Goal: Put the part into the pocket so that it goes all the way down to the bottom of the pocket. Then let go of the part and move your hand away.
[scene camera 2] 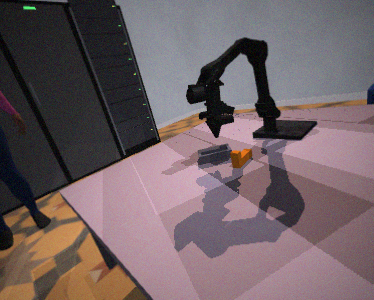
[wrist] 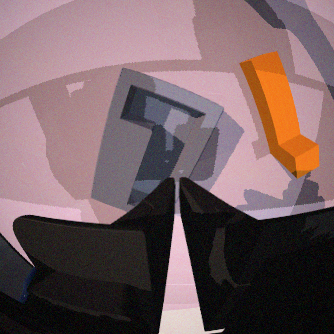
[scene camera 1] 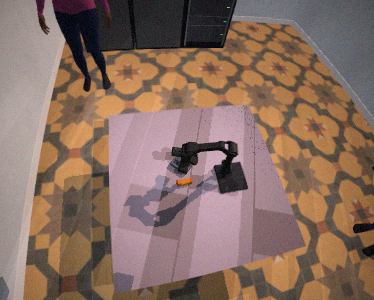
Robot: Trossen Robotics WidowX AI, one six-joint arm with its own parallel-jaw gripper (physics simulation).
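Pixels of known places: gripper, fingertip midpoint: [scene camera 2: 216, 137] [wrist: 176, 184] [scene camera 1: 183, 163]; arm's base, link origin: [scene camera 2: 269, 128] [scene camera 1: 224, 170].
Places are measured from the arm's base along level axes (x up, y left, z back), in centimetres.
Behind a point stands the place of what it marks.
Note:
The orange L-shaped part [scene camera 1: 184, 182] {z -32.4, x 0.5, y -1.6 cm} [scene camera 2: 241, 158] {z -36.1, x 0.9, y -0.7 cm} [wrist: 276, 102] {z -31.0, x 0.6, y -2.6 cm} lies on the table beside the grey block, apart from it. The grey block [scene camera 1: 175, 165] {z -34.0, x 1.1, y -15.9 cm} [scene camera 2: 214, 156] {z -33.2, x 0.0, y -13.7 cm} [wrist: 117, 155] {z -27.5, x 1.2, y -17.8 cm} has an L-shaped pocket [wrist: 162, 137] {z -29.1, x -1.9, y -14.1 cm} that is open at the top and has no part in it. My gripper [scene camera 2: 216, 136] {z -29.7, x 7.0, y -12.9 cm} [wrist: 176, 184] {z -29.7, x 7.0, y -12.9 cm} is shut, with its fingertips together and nothing between them. It hangs above the table near the grey block; in the wrist view its fingertips cover the block's lower corner. In scene camera 1 the arm partly hides the block.
The arm's black base plate [scene camera 1: 231, 178] {z 2.4, x -0.5, y 7.2 cm} [scene camera 2: 285, 130] {z -2.2, x -0.5, y 7.4 cm} stands on the pinkish table [scene camera 1: 210, 240] {z -30.3, x -2.4, y 40.9 cm} [scene camera 2: 165, 280] {z -83.2, x -2.4, y 1.6 cm}. The arm's shadow falls across the table top. Dark cabinets [scene camera 1: 160, 25] [scene camera 2: 45, 90] and a person [scene camera 1: 80, 30] are beyond the table.

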